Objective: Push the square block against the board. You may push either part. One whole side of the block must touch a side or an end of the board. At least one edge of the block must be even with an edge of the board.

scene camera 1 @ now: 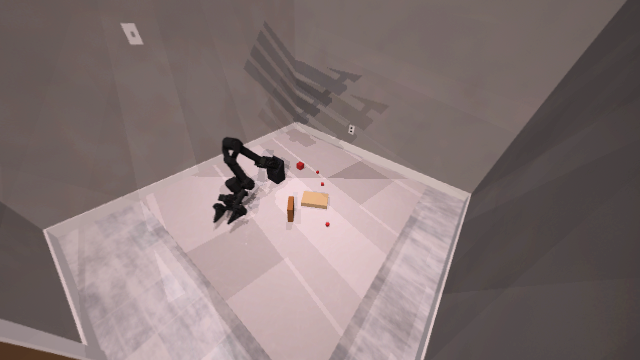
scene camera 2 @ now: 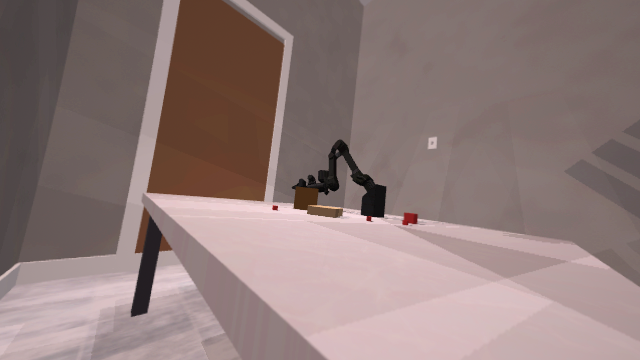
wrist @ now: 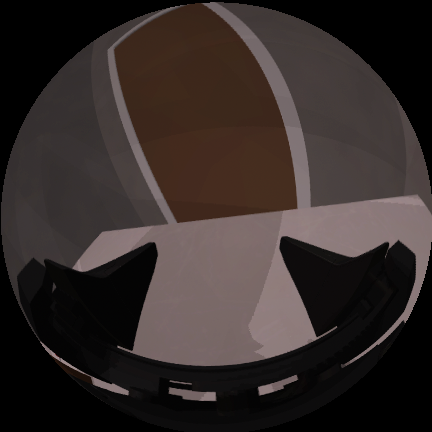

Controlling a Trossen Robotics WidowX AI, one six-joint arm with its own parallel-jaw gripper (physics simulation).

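Places are measured from the arm's base along level axes (x back, y right, z up), in millimetres.
Where they show: gripper, fingertip midpoint: point(scene camera 1: 220, 223) point(scene camera 2: 295, 190) point(wrist: 218, 246); arm's base at its link origin: point(scene camera 1: 274, 164) point(scene camera 2: 373, 192).
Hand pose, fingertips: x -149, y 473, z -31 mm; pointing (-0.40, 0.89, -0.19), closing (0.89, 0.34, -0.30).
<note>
Each offset is from my fingertips to the top centre of the thing.
A brown square piece @[dx -160, dy -318, dz +11 mm] point(scene camera 1: 290, 209) point(scene camera 2: 306, 198), which looks like the square block, stands upright on a narrow side. A tan oblong slab @[dx -193, dy -493, dz -62 mm] point(scene camera 1: 315, 200) point(scene camera 2: 324, 211), which looks like the board, lies flat to its right in the scene camera 1 view. A narrow gap separates them there. My gripper point(scene camera 1: 223, 222) point(wrist: 218, 246) is open and empty, low over the table, left of the brown piece and apart from it in the scene camera 1 view. In the scene camera 2 view it is partly hidden behind the brown piece. A brown sliver at the wrist view's lower left edge is too small to identify.
The black arm base point(scene camera 1: 276, 170) point(scene camera 2: 374, 200) stands behind the two pieces in the scene camera 1 view. A larger red cube @[dx +114, dy -682, dz -51 mm] point(scene camera 1: 300, 165) point(scene camera 2: 410, 218) lies beside the base. Small red cubes @[dx -130, dy -645, dz -75 mm] point(scene camera 1: 322, 184) @[dx -20, dy -724, dz -75 mm] point(scene camera 1: 317, 172) @[dx -364, dy -400, dz -75 mm] point(scene camera 1: 327, 224) lie around the slab. A brown door point(wrist: 210, 125) stands beyond the table.
</note>
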